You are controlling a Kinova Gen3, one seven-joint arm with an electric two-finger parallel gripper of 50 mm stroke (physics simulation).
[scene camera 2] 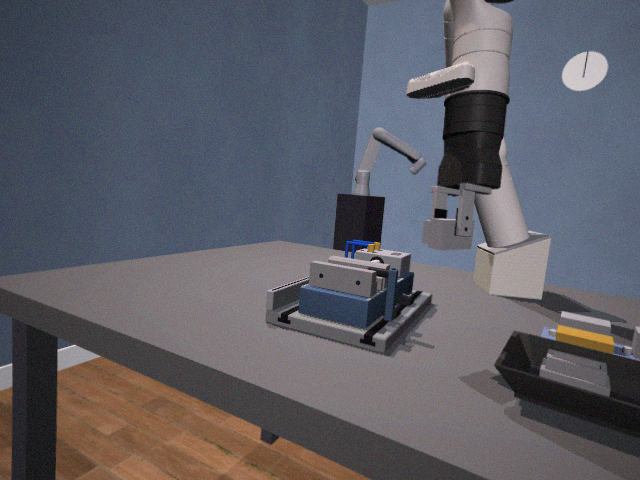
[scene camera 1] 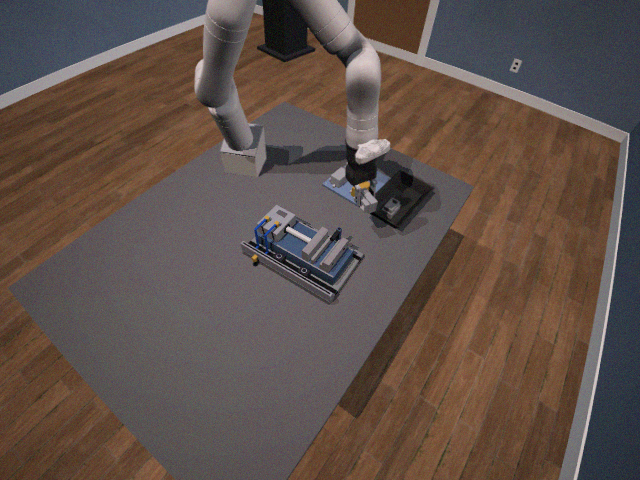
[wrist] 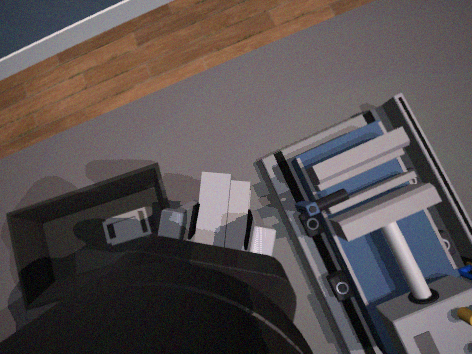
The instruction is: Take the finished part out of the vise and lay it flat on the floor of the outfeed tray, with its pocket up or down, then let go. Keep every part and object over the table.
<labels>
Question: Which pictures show the gripper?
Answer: Scene camera 2, scene camera 1 and the wrist view: all of them.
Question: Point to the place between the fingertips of the gripper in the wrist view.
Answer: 223, 218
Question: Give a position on a long rail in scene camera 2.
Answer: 275, 299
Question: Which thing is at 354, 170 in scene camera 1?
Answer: The gripper.
</labels>
